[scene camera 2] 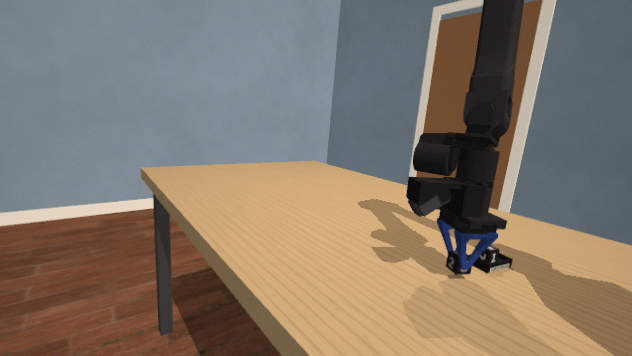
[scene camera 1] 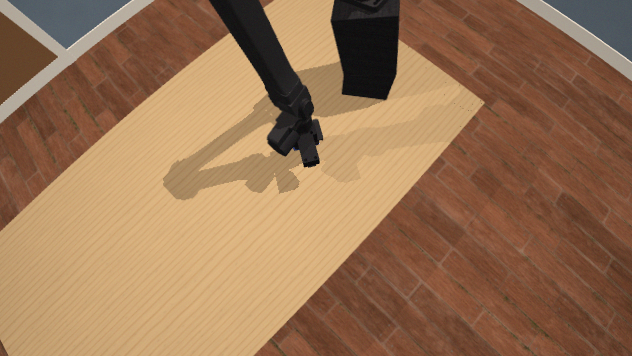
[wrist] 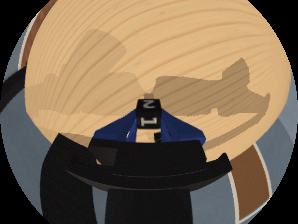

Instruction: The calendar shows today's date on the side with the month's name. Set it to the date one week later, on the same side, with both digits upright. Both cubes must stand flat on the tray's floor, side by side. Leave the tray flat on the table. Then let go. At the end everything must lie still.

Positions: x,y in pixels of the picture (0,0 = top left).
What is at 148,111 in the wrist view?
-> A black date cube.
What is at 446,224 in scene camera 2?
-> The gripper.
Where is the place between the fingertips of the gripper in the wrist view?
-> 148,112
